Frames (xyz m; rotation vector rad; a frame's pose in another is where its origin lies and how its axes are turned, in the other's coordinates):
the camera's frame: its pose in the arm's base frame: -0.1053 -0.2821 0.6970 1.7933 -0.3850 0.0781
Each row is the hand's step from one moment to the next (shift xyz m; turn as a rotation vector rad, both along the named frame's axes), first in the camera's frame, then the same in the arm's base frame.
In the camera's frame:
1: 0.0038 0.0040 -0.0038 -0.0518 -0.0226 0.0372
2: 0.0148 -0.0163 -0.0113 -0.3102 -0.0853 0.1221
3: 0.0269 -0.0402 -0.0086 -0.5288 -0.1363 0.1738
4: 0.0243 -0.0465 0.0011 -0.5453 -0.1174 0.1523
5: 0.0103 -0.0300 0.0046 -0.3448 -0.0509 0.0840
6: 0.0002 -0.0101 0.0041 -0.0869 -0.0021 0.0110
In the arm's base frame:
1: 0.0030 0.0020 0.0057 -0.0476 -0.0196 -0.0439
2: 0.0205 0.0109 -0.0085 -0.2850 -0.0314 -0.1902
3: 0.0387 0.0107 -0.0284 -0.4835 -0.0227 -0.3068
4: 0.0367 0.0033 -0.0374 -0.5015 -0.0025 -0.2879
5: 0.0180 -0.0004 -0.0265 -0.3222 0.0054 -0.1571
6: 0.0026 -0.0019 -0.0104 -0.0829 0.0088 -0.0270

